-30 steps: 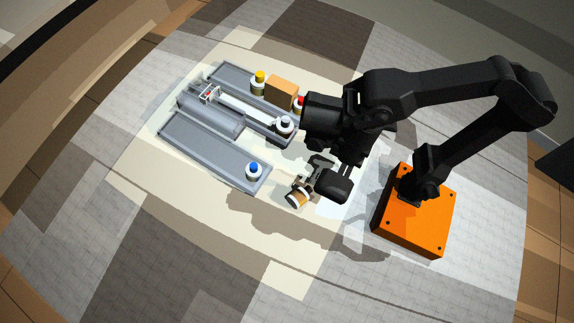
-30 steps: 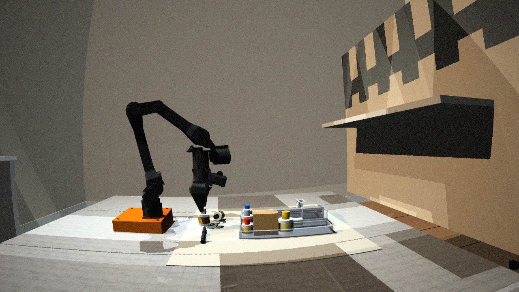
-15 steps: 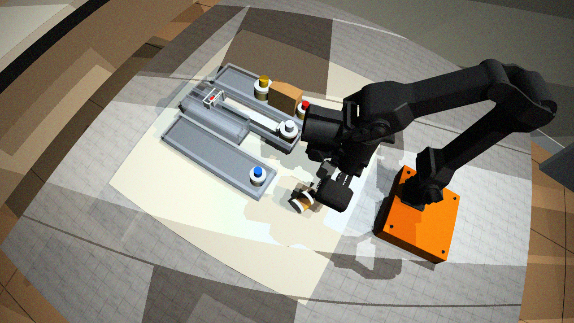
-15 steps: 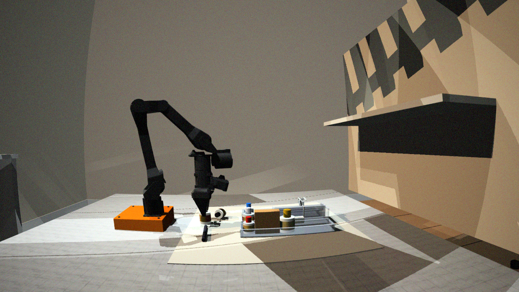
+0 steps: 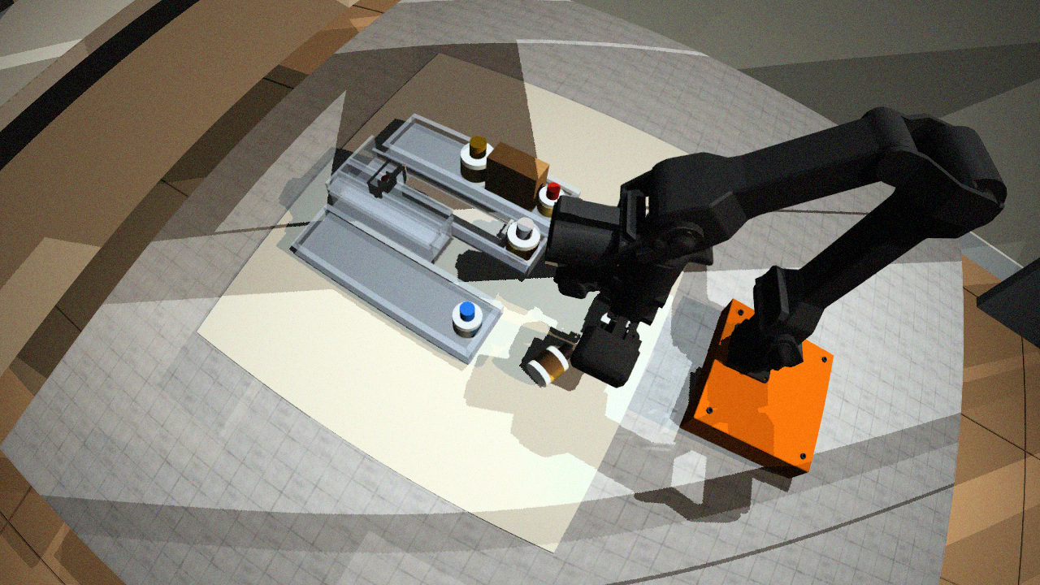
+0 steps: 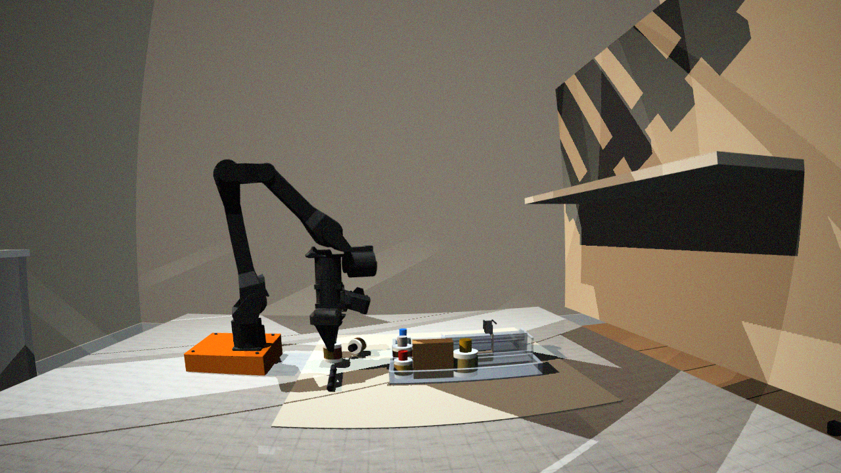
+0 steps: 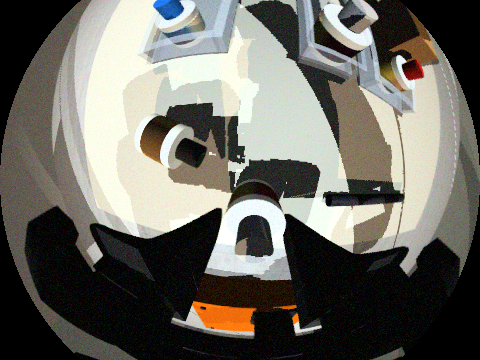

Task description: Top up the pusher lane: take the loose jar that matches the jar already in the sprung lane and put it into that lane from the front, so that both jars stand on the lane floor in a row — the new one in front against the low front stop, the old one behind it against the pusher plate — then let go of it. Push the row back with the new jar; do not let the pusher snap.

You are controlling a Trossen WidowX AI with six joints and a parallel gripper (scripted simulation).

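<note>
My gripper tip is 210 mm short of the cream mat, 60 mm to the left of it and 30 mm above it. The rest, counted from my gripper tip: cardboard box 200 mm ahead, 150 mm to the right, 10 mm above; black rod 140 mm to the right, 20 mm below.
</note>
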